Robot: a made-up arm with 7 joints.
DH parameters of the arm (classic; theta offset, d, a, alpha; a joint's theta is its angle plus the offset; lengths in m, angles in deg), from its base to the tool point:
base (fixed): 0 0 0 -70
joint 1: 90 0 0 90
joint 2: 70 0 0 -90
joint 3: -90 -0.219 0.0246 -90
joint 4: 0 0 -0.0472 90
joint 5: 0 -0.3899 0 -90
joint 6: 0 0 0 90
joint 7: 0 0 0 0
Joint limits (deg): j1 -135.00..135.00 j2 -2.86..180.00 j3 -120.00..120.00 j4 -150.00..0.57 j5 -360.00..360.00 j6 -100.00..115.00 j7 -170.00..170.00
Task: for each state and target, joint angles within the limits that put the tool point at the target. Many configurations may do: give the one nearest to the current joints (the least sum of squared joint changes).
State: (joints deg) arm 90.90 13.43 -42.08 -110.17 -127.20 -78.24 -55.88
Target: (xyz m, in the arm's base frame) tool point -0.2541 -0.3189 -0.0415
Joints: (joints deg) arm 120.56 45.06 -80.04 -114.92 -127.20 -78.24 -55.88
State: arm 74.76 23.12 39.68 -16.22 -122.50 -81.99 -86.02
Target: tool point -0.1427 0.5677 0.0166
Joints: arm 75.11 64.53 61.98 -49.28 -122.50 -81.99 -86.02
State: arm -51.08 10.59 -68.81 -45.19 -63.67 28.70 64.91
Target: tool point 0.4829 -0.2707 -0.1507
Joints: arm -64.03 16.39 -58.82 -56.43 -63.67 28.70 64.91
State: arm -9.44 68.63 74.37 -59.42 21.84 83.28 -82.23
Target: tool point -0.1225 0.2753 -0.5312
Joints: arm 14.64 14.38 76.97 -23.91 21.84 83.28 -82.23
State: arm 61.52 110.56 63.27 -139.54 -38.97 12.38 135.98
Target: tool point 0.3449 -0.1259 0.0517
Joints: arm 56.07 131.68 71.63 -125.49 -38.97 12.38 135.98
